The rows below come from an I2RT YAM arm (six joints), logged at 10 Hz.
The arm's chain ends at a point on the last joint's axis. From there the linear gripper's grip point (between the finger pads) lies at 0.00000 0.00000 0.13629 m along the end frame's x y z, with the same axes.
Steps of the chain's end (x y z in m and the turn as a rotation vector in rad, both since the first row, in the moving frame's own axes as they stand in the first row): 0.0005 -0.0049 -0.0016 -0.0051 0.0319 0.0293; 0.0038 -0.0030 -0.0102 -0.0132 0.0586 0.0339; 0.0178 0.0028 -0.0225 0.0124 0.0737 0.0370; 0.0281 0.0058 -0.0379 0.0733 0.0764 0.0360; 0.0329 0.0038 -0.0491 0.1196 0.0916 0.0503; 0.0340 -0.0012 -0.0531 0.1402 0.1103 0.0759; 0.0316 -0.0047 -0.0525 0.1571 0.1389 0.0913; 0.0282 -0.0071 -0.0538 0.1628 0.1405 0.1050; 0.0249 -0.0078 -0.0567 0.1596 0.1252 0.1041; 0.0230 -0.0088 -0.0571 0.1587 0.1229 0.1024; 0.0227 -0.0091 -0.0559 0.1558 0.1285 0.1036
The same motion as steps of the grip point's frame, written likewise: 0.0048 -0.0041 -0.0017 -0.0051 0.0319 0.0293; 0.0117 -0.0011 -0.0104 -0.0132 0.0586 0.0339; 0.0279 0.0013 -0.0229 0.0124 0.0737 0.0370; 0.0387 -0.0040 -0.0387 0.0733 0.0764 0.0360; 0.0457 -0.0121 -0.0506 0.1196 0.0916 0.0503; 0.0497 -0.0196 -0.0553 0.1402 0.1103 0.0759; 0.0513 -0.0251 -0.0555 0.1571 0.1389 0.0913; 0.0483 -0.0281 -0.0569 0.1628 0.1405 0.1050; 0.0429 -0.0285 -0.0595 0.1596 0.1252 0.1041; 0.0407 -0.0294 -0.0598 0.1587 0.1229 0.1024; 0.0412 -0.0292 -0.0587 0.1558 0.1285 0.1036
